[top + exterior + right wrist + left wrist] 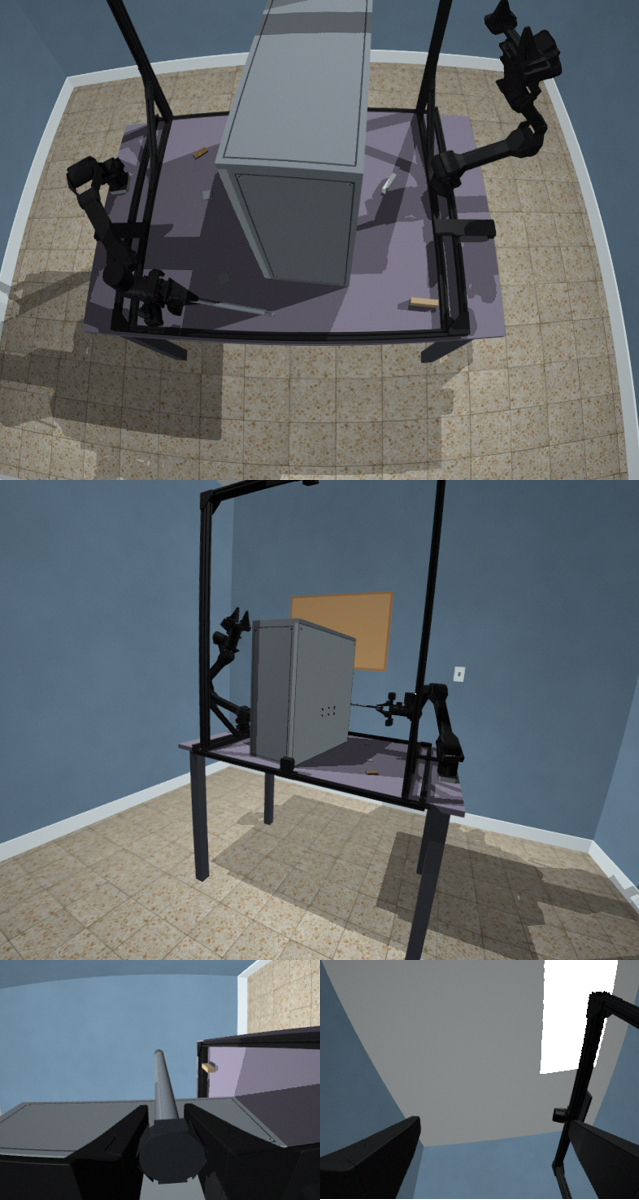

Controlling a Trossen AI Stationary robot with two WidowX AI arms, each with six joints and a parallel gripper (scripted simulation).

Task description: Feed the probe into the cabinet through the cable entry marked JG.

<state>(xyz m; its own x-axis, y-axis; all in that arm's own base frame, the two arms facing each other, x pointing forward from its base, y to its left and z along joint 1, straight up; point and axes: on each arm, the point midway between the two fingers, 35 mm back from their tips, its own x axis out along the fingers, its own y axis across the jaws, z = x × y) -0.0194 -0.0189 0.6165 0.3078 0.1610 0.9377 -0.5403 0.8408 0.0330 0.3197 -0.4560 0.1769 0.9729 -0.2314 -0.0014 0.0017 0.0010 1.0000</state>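
My left hand is 14 cm short of the JG mark, 50 cm to the left of it and 46 cm above it. Also, from my left hand: wooden block (36 cm ahead, 10 cm to the right, 62 cm below); then probe (43 cm ahead, 57 cm to the right, 44 cm below); then white block (1 cm ahead, 18 cm to the right, 62 cm below).
My right hand is 1 cm short of the probe and 10 cm to the right of it. The rest, counted from my right hand: wooden block (6 cm behind, 57 cm to the left, 18 cm below); then white block (42 cm behind, 49 cm to the left, 18 cm below); then JG mark (28 cm behind, 17 cm to the left, 2 cm below).
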